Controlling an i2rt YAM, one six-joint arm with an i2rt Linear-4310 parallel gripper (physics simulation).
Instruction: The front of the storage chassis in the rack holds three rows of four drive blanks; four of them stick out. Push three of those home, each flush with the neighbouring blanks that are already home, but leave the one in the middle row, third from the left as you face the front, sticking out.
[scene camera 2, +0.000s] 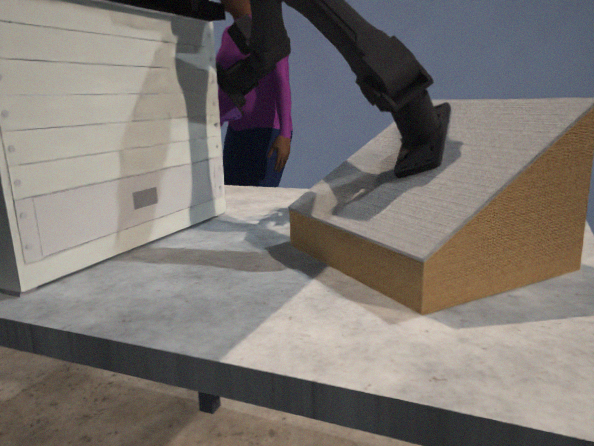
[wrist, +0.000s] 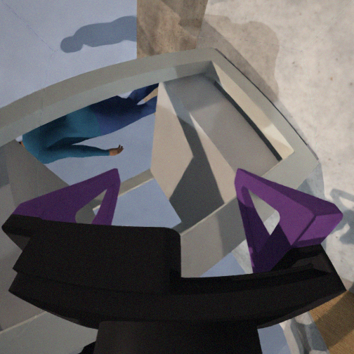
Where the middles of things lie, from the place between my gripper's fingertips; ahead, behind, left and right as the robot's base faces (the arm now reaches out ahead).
The pale rack (scene camera 2: 83, 194) lies 29 cm to the left of my hand, 7 cm above it and 2 cm ahead of it.
